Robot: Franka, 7 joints.
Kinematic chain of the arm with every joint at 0, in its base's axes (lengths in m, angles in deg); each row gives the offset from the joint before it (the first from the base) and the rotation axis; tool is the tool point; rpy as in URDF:
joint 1: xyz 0 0 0.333 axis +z
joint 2: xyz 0 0 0 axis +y
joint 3: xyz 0 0 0.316 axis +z
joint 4: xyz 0.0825 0 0 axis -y
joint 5: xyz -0.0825 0 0.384 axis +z
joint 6: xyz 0 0 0 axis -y
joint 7: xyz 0.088 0 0 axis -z
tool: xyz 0 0 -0.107 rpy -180 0 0
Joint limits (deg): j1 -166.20..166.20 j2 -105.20..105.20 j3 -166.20..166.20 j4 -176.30..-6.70 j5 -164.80..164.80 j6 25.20..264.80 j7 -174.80..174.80
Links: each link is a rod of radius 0.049 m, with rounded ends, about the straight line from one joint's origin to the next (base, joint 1, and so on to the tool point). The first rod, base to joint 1, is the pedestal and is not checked.
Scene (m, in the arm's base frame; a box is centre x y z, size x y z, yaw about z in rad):
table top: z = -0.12
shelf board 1: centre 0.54 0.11 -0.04 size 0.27 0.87 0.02 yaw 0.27
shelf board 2: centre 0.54 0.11 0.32 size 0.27 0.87 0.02 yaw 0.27
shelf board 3: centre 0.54 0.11 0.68 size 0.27 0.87 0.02 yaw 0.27
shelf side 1: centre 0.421 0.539 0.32 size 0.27 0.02 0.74 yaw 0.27
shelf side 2: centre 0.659 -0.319 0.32 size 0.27 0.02 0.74 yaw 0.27
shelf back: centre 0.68 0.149 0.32 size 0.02 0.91 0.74 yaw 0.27
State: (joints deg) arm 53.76 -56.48 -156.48 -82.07 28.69 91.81 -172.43
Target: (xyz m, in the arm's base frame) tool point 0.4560 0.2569 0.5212
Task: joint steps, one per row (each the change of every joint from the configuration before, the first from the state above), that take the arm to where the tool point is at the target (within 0.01 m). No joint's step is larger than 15 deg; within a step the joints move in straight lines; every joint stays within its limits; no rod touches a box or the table.
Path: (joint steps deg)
1: -1.91 2.93 12.07 -5.88 -0.61 1.84 -0.47
2: -1.91 2.94 12.07 -5.89 -0.61 1.84 -0.48
3: -1.91 2.93 12.08 -5.88 -0.61 1.84 -0.47
4: -1.91 2.94 12.07 -5.89 -0.61 1.84 -0.48
5: -1.91 2.93 12.07 -5.88 -0.61 1.84 -0.47
6: 13.15 -2.03 5.66 -3.83 1.96 -9.09 0.47
7: 13.14 -2.03 5.66 -3.83 1.97 -9.10 0.48
8: 13.14 -2.02 5.66 -3.83 1.96 -9.09 0.47
9: 13.15 -2.03 5.66 -3.83 1.96 -9.09 0.48
10: 13.14 -2.03 5.66 -3.84 1.96 -9.10 0.47
11: 6.70 10.68 -11.35 12.40 0.65 14.01 0.00
12: 6.70 10.69 -11.34 12.40 0.64 14.00 0.00

